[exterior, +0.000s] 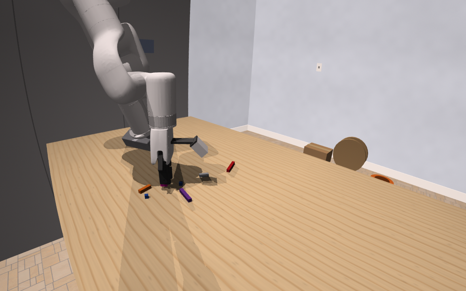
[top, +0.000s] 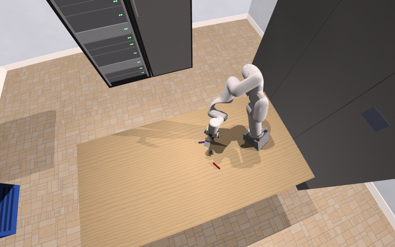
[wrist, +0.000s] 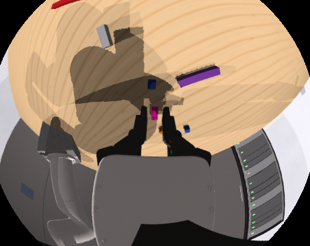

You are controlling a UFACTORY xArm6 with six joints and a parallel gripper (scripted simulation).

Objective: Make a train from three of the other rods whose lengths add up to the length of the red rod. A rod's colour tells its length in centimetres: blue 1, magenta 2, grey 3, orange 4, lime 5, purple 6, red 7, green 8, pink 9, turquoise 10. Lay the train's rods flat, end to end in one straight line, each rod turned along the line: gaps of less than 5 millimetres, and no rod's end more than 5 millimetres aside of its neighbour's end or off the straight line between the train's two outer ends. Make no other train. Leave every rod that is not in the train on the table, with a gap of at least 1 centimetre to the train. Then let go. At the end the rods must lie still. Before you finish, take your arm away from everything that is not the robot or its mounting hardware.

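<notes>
My gripper is now 30 mm above the magenta rod and 10 mm to the left of it. Also, from my hand: purple rod 80 mm ahead, 30 mm below, 20 mm to the left; orange rod 70 mm to the right, 30 mm below, 10 mm behind; grey rod 120 mm to the left, 30 mm below, 10 mm ahead.
</notes>
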